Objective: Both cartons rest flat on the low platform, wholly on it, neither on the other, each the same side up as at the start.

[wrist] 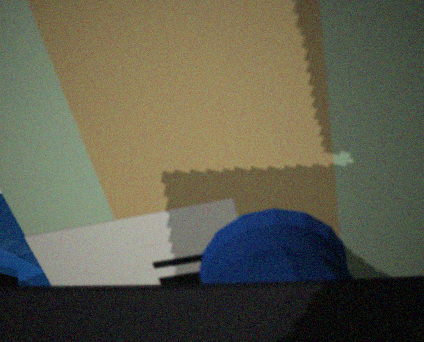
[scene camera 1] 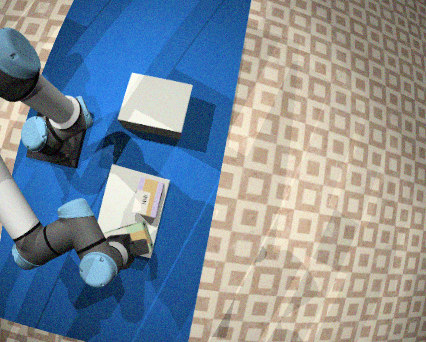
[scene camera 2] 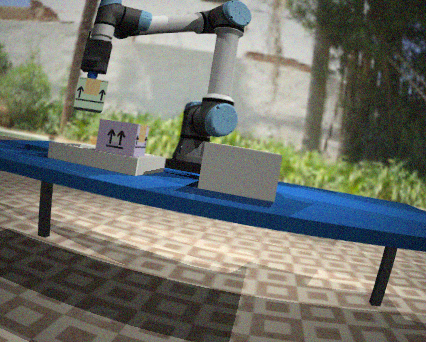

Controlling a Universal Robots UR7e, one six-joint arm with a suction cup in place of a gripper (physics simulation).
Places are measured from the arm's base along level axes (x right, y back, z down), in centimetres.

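Pixels of known places: end effector, tool point: (wrist: 265,238); arm's base, origin of the base link: (scene camera 1: 59,144) (scene camera 2: 191,161).
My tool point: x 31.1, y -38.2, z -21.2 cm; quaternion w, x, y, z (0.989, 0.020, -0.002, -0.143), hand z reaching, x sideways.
Ahead of a thing's pixels: the offset from my tool point to its top centre. Level surfaces: height alone.
The green carton @(dx -0.9, dy -0.3, dz -1.6 cm) (scene camera 1: 122,229) (scene camera 2: 90,96) (wrist: 175,100) hangs from my suction gripper (scene camera 2: 92,75) (wrist: 275,247), its arrows pointing up and its top against the blue cup. Air shows below the carton in scene camera 2; in scene camera 1 it overlaps the near end of the low platform @(dx -9.3, dy +2.6, dz +19.6 cm) (scene camera 1: 117,192) (scene camera 2: 90,158). The purple carton @(dx -16.1, dy -4.2, dz +10.4 cm) (scene camera 1: 150,197) (scene camera 2: 119,137) rests flat on the platform near its long outer edge, arrows up. The green carton is apart from it in scene camera 2. My cup is hidden behind the wrist in scene camera 1.
A taller grey box @(dx -52.2, dy -0.4, dz +12.4 cm) (scene camera 1: 157,102) (scene camera 2: 240,172) stands on the blue table @(dz +24.4 cm) (scene camera 1: 165,305) (scene camera 2: 320,220), beyond the platform and beside the arm's base. The platform's surface beside the purple carton, toward the arm's base, is bare.
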